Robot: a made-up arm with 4 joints. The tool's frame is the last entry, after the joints.
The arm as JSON. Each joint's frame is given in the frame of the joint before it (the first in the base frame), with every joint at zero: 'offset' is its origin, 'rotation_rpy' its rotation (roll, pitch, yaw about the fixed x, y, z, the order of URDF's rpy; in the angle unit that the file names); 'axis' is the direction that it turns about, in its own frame. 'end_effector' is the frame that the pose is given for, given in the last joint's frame.
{
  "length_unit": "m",
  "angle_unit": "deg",
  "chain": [
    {
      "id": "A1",
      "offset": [
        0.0,
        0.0,
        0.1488
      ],
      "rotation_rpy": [
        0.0,
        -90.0,
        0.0
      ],
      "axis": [
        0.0,
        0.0,
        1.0
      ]
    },
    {
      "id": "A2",
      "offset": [
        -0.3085,
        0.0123,
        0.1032
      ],
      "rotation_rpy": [
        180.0,
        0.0,
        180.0
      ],
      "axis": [
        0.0,
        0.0,
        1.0
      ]
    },
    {
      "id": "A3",
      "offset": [
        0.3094,
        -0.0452,
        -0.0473
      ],
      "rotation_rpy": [
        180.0,
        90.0,
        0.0
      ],
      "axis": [
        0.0,
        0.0,
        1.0
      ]
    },
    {
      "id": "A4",
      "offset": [
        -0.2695,
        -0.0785,
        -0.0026
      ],
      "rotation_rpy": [
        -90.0,
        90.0,
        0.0
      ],
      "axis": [
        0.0,
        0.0,
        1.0
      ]
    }
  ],
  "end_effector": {
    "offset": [
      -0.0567,
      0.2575,
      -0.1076
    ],
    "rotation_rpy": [
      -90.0,
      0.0,
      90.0
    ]
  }
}
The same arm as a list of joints. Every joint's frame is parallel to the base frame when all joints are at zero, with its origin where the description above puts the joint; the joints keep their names.
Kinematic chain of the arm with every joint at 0, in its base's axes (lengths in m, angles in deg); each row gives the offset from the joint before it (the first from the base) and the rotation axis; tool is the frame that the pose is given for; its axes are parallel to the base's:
A1: xyz 0 0 0.1488 axis -x
A2: xyz -0.1032 0.0123 -0.3085 axis +x
A3: xyz -0.0473 -0.0452 -0.3094 axis +z
A4: xyz 0.2695 0.0785 -0.0026 axis -y
tool: xyz 0.2575 0.1076 0.0567

